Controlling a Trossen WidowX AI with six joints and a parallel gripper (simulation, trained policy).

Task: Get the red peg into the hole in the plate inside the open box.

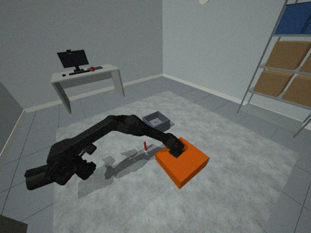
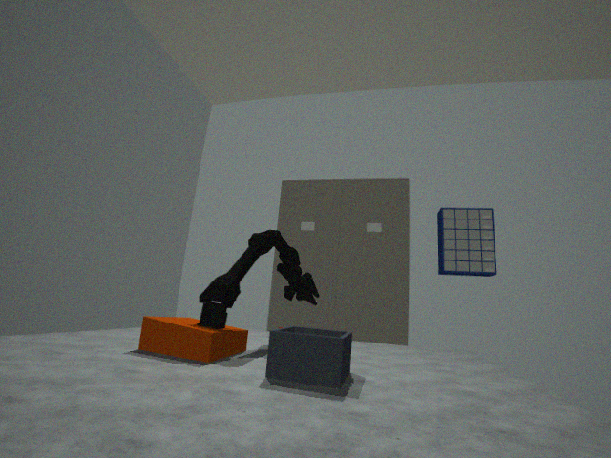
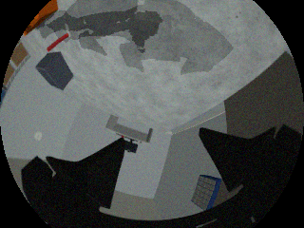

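Right now the red peg is 90 mm behind my gripper tip, 330 mm to the right of it and 130 mm below it. The rest, counted from my gripper tip: plate: 30 mm ahead, 540 mm to the right, 120 mm below; grey box: 30 mm ahead, 540 mm to the right, 140 mm below.
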